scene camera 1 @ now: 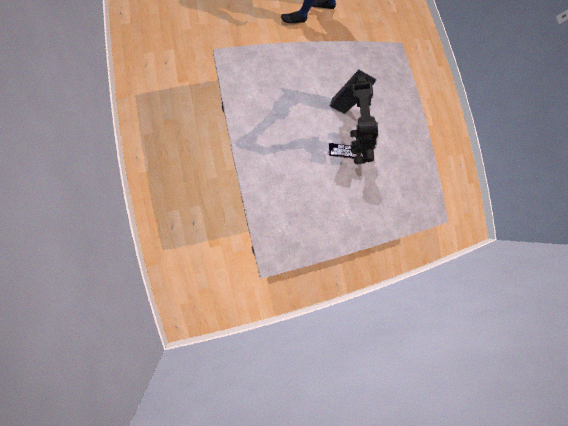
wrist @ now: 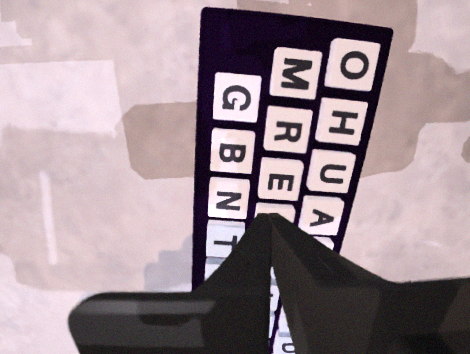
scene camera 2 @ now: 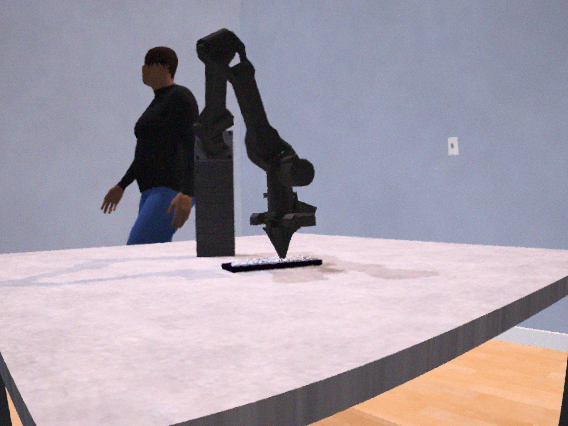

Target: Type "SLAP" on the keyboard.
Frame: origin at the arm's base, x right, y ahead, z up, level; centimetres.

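Seen in the pictures: gripper, fingertip midpoint: (scene camera 1: 351,150) (wrist: 267,222) (scene camera 2: 282,258); arm's base, link origin: (scene camera 1: 361,82) (scene camera 2: 212,144).
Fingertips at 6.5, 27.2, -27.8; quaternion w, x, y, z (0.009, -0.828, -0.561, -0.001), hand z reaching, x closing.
Observation:
Offsets run from my fingertips to a thing's top centre, as dx, dy, dz. Level surfaces: height alone.
The dark keyboard @[+2.5, -1.0, +0.0] (scene camera 1: 340,150) (scene camera 2: 245,267) (wrist: 230,37) lies flat on the table, with white letter keys in three rows. My gripper (scene camera 2: 283,257) (wrist: 267,222) is shut and empty, pointing down. Its tips are at or just above the keys; contact cannot be told. In the wrist view they cover most of a key @[+0.3, +0.2, +0.0] (wrist: 276,209) just below the E key @[-1.5, +1.2, +0.0] (wrist: 280,180), hiding its letter. The A key @[+0.8, +2.2, +0.0] (wrist: 322,215) is right of the tips, and the partly covered T key @[+0.2, -2.1, +0.0] (wrist: 224,241) is to their left. The fingers hide the lower keys; L and P cannot be made out.
The grey table @[dz -1.8] (scene camera 1: 310,215) (scene camera 2: 200,340) carries the arm's dark pedestal (scene camera 1: 345,100) (scene camera 2: 215,210), which stands behind the keyboard. A person (scene camera 2: 167,135) in a black top and blue trousers stands beyond the table. A wall plate (scene camera 2: 453,146) is on the wall at the right.

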